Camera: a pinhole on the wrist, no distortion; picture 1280 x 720 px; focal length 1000.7 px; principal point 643.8 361.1 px. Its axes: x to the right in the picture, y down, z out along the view. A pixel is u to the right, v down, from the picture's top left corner.
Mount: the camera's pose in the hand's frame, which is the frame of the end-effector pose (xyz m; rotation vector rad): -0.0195 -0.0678 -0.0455 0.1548 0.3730 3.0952
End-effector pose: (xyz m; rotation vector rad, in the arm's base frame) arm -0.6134 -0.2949 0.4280 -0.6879 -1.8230 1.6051
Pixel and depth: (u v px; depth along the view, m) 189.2 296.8 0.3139
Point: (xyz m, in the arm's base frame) -0.8939 -0.3421 0.4033
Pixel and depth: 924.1 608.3 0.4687
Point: -0.8699 -0.6814 0.4457
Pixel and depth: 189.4 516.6 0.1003
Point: -0.6743 -0.3112 0.4877
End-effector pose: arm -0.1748 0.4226 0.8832 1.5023 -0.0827 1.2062
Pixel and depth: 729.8 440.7 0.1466
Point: -0.0932 0.3518 0.8583
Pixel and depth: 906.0 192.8 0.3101
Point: -0.0898 0.1739 0.9204
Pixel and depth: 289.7 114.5 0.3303
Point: -0.0172 0.2773 1.0770
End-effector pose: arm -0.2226 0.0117 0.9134 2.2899 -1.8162 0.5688
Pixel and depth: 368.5 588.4 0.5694
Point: -0.0245 -0.3319 0.5197
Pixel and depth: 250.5 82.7 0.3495
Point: -0.2454 -0.2436 0.7283
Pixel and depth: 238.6 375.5 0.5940
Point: -0.1267 -0.4353 0.5529
